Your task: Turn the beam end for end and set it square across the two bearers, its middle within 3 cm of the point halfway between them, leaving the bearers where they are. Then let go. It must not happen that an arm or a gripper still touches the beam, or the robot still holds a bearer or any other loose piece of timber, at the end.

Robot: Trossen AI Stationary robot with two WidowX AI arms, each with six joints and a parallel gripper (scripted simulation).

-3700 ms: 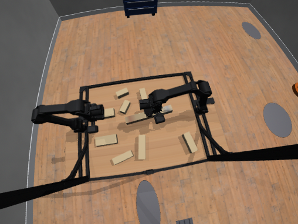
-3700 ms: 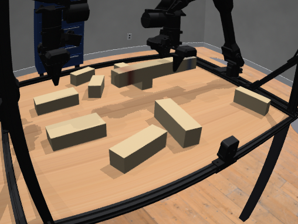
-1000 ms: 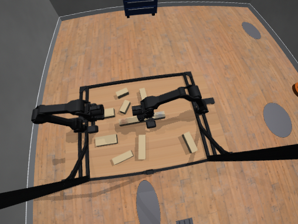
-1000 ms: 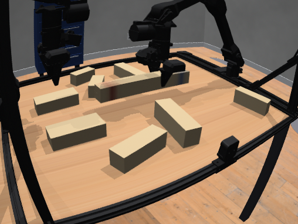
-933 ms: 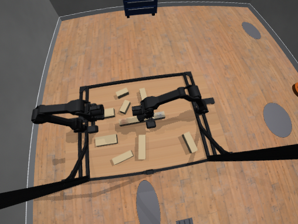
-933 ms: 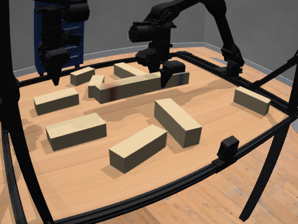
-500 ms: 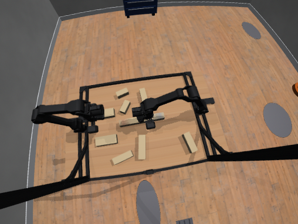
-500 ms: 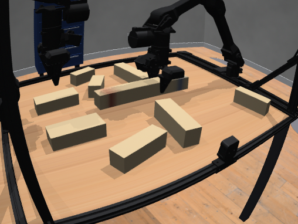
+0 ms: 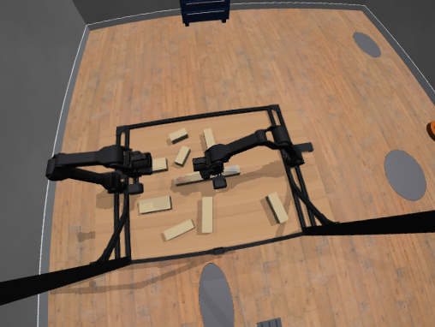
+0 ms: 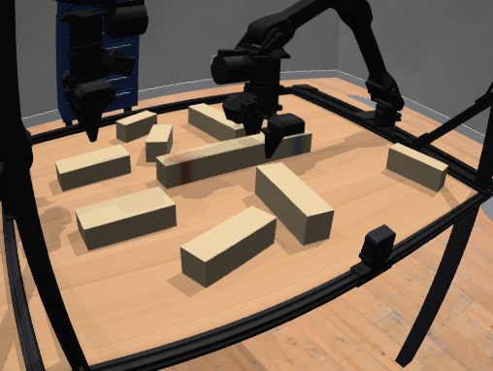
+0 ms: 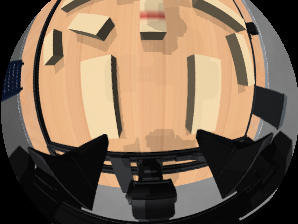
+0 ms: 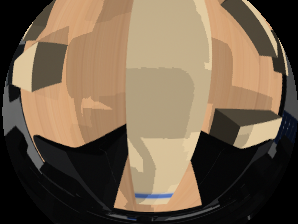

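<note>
Now: the beam 50 mm to the left of my right hand and 20 mm below it.
Right now the beam is 30 cm to the right of my left hand and 14 cm below it.
</note>
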